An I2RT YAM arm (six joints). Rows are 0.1 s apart.
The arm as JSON. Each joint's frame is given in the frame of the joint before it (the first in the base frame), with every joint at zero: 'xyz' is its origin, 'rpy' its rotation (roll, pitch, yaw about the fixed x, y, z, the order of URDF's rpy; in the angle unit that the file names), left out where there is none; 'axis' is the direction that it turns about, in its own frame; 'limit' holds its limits. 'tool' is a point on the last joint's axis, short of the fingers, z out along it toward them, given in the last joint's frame.
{
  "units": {
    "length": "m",
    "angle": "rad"
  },
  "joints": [
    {
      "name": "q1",
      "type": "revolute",
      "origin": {
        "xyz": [
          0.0,
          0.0,
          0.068
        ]
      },
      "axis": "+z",
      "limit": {
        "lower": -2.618,
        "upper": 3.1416
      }
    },
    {
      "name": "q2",
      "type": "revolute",
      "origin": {
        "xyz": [
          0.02,
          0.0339,
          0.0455
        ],
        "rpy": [
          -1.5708,
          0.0,
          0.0
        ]
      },
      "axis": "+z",
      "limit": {
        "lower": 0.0,
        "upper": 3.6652
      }
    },
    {
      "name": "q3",
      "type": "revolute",
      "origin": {
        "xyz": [
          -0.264,
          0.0,
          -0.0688
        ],
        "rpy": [
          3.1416,
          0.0,
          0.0
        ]
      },
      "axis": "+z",
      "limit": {
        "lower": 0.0,
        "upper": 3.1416
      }
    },
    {
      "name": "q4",
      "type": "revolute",
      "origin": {
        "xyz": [
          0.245,
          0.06,
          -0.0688
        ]
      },
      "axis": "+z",
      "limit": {
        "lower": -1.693,
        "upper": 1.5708
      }
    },
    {
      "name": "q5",
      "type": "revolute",
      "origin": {
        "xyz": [
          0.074,
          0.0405,
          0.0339
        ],
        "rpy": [
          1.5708,
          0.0,
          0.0
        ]
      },
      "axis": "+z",
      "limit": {
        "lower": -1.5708,
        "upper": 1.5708
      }
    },
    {
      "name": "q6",
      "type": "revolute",
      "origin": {
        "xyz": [
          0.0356,
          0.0,
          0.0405
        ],
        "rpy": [
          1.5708,
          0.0,
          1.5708
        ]
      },
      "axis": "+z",
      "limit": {
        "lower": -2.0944,
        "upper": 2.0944
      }
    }
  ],
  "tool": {
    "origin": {
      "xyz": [
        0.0,
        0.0,
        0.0
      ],
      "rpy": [
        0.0,
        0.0,
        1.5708
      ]
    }
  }
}
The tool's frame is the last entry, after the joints.
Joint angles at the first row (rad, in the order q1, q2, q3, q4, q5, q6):
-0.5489, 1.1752, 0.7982, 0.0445, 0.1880, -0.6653
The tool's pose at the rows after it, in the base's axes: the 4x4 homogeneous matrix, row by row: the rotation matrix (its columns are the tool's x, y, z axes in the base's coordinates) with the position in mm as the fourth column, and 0 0 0 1 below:
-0.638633 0.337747 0.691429 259.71; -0.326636 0.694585 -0.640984 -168.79; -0.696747 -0.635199 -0.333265 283.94; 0 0 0 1
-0.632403 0.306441 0.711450 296.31; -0.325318 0.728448 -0.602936 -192.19; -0.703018 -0.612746 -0.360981 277.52; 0 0 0 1
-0.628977 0.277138 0.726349 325.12; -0.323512 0.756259 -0.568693 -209.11; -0.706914 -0.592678 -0.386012 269.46; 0 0 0 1
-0.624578 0.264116 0.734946 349.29; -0.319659 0.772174 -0.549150 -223.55; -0.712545 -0.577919 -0.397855 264.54; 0 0 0 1
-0.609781 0.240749 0.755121 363.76; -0.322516 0.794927 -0.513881 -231.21; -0.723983 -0.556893 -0.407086 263.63; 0 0 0 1
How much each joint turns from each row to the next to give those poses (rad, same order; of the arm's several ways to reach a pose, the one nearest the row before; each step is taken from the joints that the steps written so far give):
-0.0067, 0.1655, 0.1042, 0.0483, -0.0072, -0.0093
-0.0066, 0.1782, 0.1369, 0.0142, -0.0495, 0.0088
-0.0008, 0.1348, 0.1148, -0.0056, -0.0379, 0.0073
-0.0001, 0.1092, 0.1104, -0.0133, -0.0213, 0.0084
-0.0005, 0.0611, 0.0758, -0.0239, -0.0411, 0.0082

